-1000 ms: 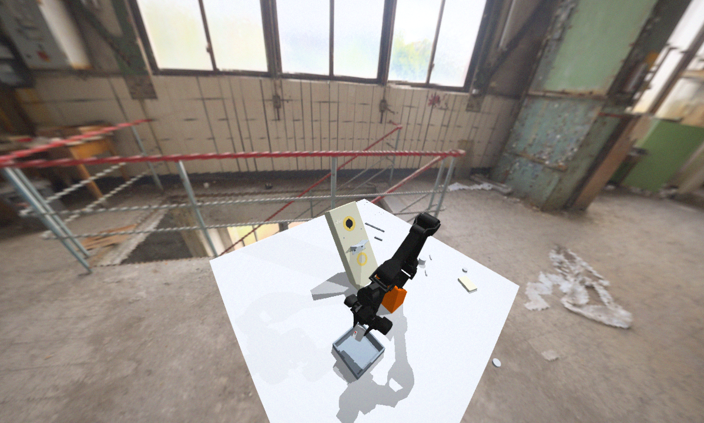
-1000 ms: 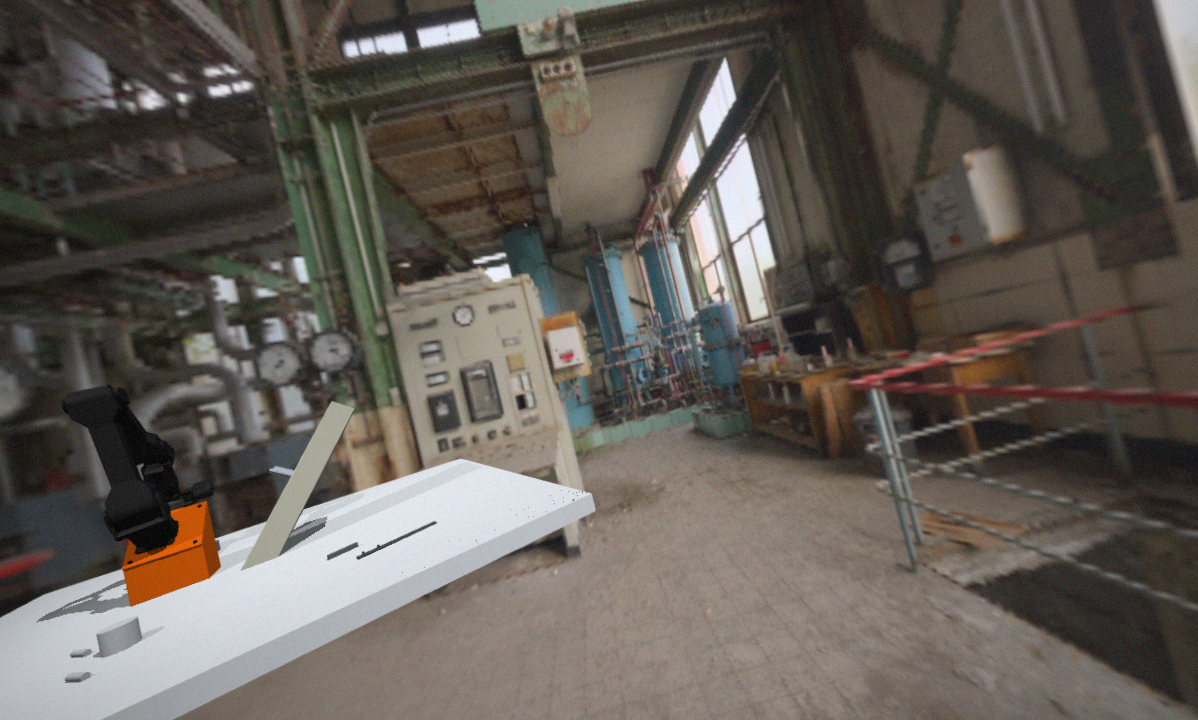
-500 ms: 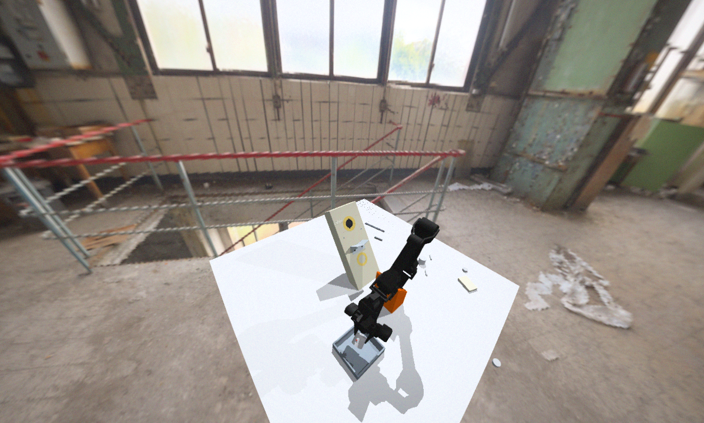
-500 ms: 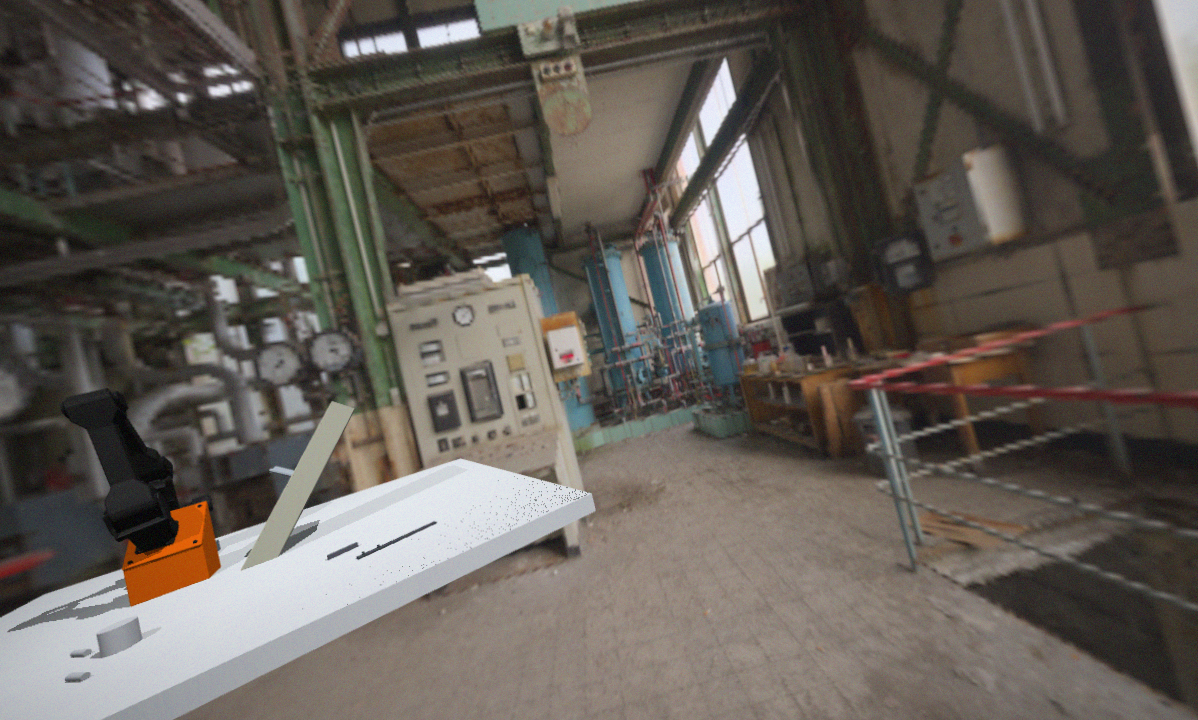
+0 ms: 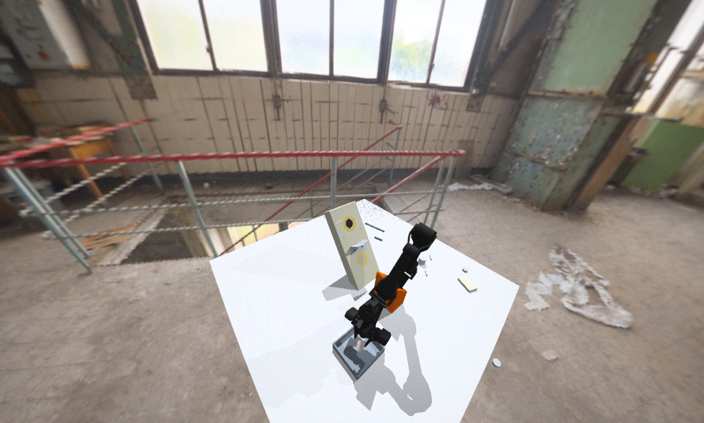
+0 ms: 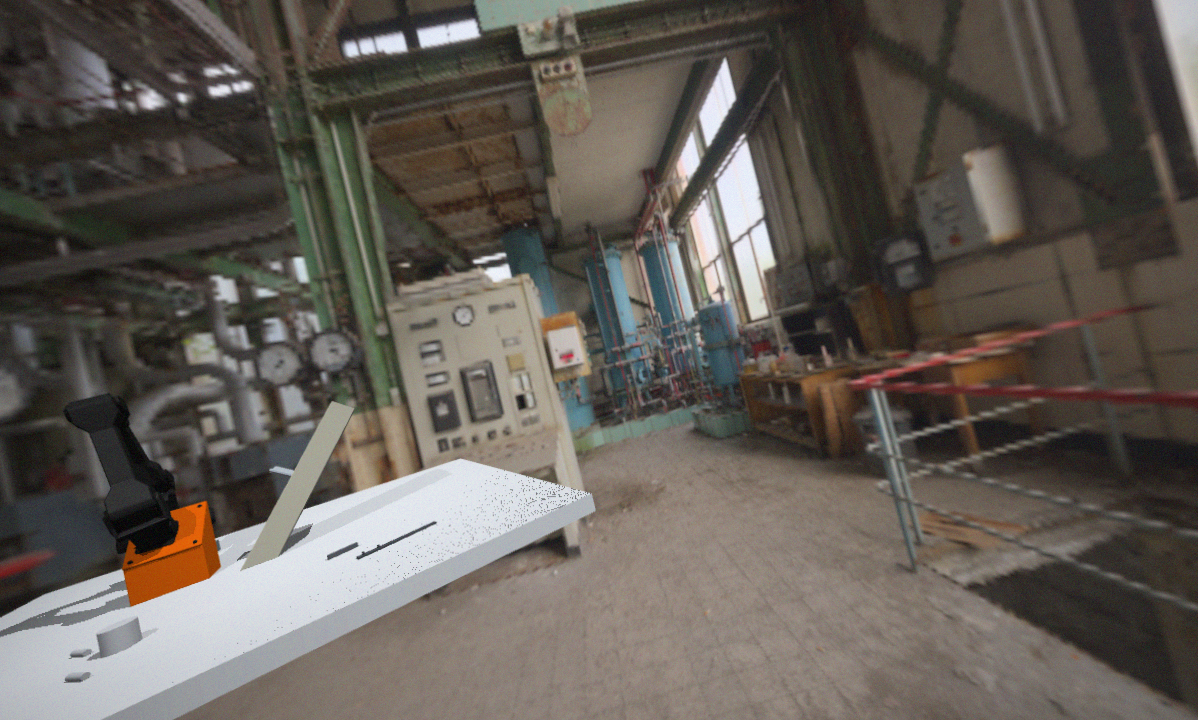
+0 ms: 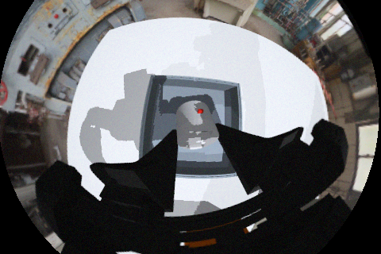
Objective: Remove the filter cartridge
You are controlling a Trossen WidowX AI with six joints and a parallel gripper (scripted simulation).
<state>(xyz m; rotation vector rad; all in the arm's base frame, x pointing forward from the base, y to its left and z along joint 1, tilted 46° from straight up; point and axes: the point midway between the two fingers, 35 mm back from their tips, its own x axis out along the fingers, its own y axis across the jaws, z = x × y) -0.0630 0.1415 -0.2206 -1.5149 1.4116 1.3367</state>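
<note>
Right now my gripper tip is 1 cm to the right of the grey tray and 4 cm above it. Also, from my gripper tip: cream block 14 cm behind, 70 cm to the right, 4 cm below.
</note>
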